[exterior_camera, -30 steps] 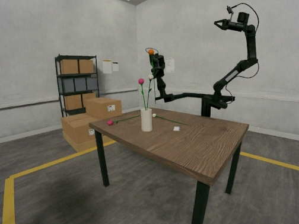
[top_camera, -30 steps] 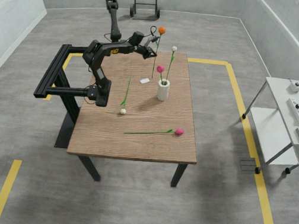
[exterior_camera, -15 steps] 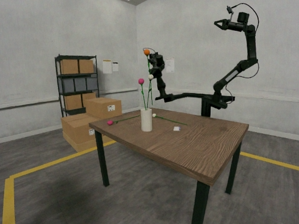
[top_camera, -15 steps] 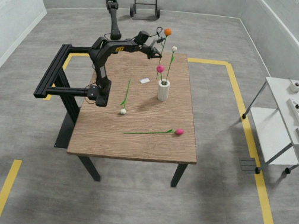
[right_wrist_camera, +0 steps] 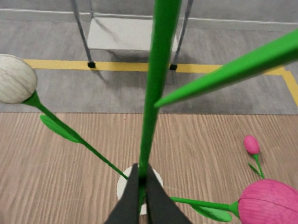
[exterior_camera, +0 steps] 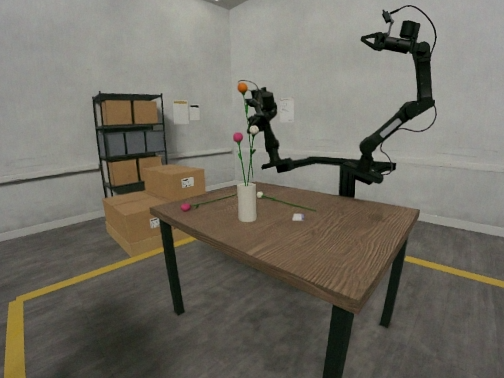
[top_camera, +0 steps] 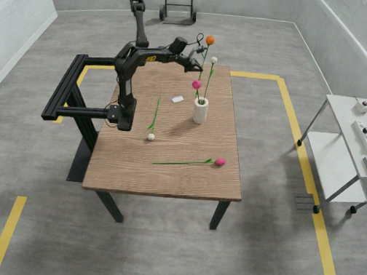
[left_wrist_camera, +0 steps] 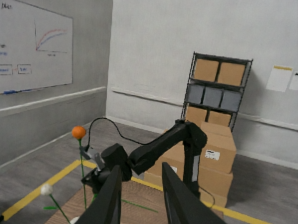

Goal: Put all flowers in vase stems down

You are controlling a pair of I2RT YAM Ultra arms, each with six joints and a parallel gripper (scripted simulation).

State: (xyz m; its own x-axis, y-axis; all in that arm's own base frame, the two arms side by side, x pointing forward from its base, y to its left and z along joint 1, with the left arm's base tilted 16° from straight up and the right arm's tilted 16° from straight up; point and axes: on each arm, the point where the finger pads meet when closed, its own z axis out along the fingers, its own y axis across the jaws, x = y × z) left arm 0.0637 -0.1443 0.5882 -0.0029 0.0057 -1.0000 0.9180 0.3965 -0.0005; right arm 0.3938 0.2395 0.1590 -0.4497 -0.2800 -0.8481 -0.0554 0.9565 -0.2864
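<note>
Now: the orange flower 10 mm ahead of my right hand, 10 mm to the right of it and 160 mm above it. Round my right hand: small white card: 140 mm behind, 180 mm to the left, 400 mm below.
</note>
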